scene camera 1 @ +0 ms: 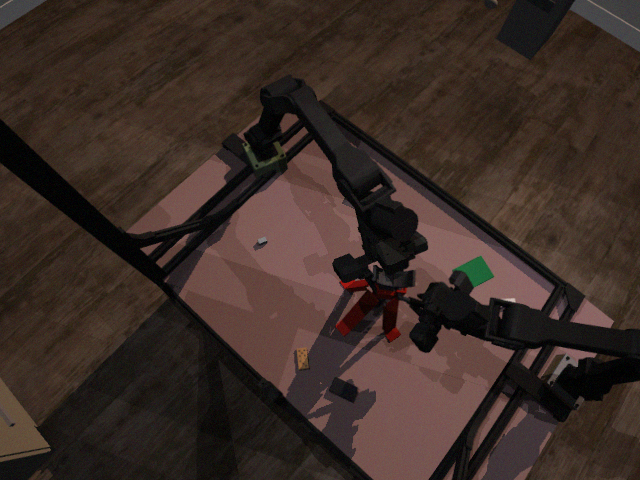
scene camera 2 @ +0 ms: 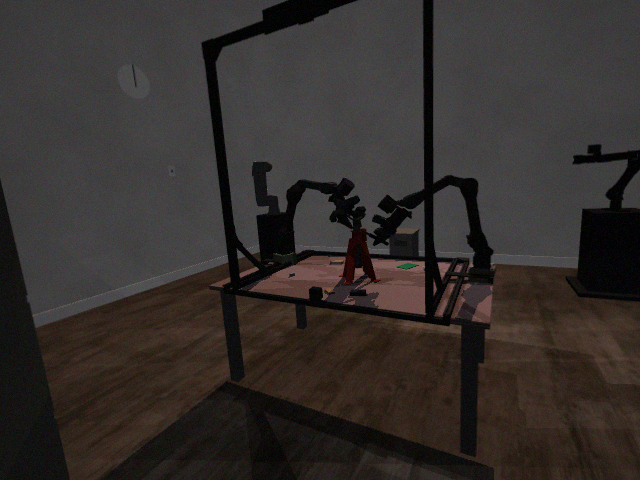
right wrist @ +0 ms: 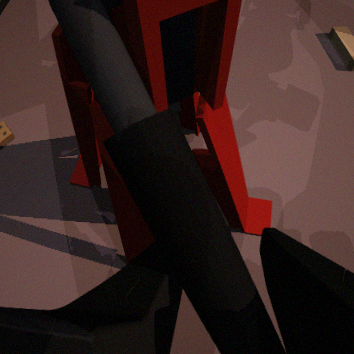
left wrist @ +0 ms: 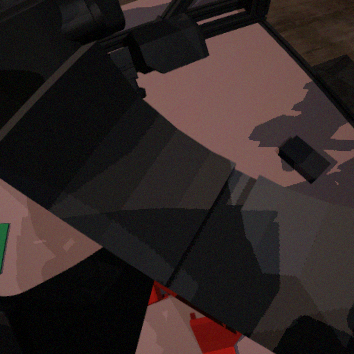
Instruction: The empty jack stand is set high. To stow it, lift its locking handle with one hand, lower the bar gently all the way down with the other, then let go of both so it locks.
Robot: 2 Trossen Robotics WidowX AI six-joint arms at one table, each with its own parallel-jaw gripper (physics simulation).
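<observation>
The red jack stand [scene camera 1: 361, 310] [scene camera 2: 358, 257] [right wrist: 225, 154] stands in the middle of the table [scene camera 1: 413, 429] [scene camera 2: 404, 292]. Its red feet also show in the left wrist view [left wrist: 211, 333]. My left gripper [scene camera 1: 391, 282] [scene camera 2: 356, 220] sits on top of the stand and is shut on the grey saddle [left wrist: 158, 197] at the top of the bar. My right gripper [scene camera 1: 414, 303] [scene camera 2: 379, 235] [right wrist: 223, 237] reaches in from the right and is shut on the dark round locking handle [right wrist: 175, 197], which sticks out of the stand's side. The bar itself is hidden by the left gripper.
A green patch [scene camera 1: 474, 270] [scene camera 2: 408, 266] [left wrist: 3, 246] lies behind the right arm. A tan block [scene camera 1: 302, 358] [right wrist: 4, 133] and a dark block [scene camera 1: 343, 389] [left wrist: 303, 163] lie near the front edge. A small grey piece [scene camera 1: 262, 241] lies at the left. A box [scene camera 2: 405, 242] stands at the back.
</observation>
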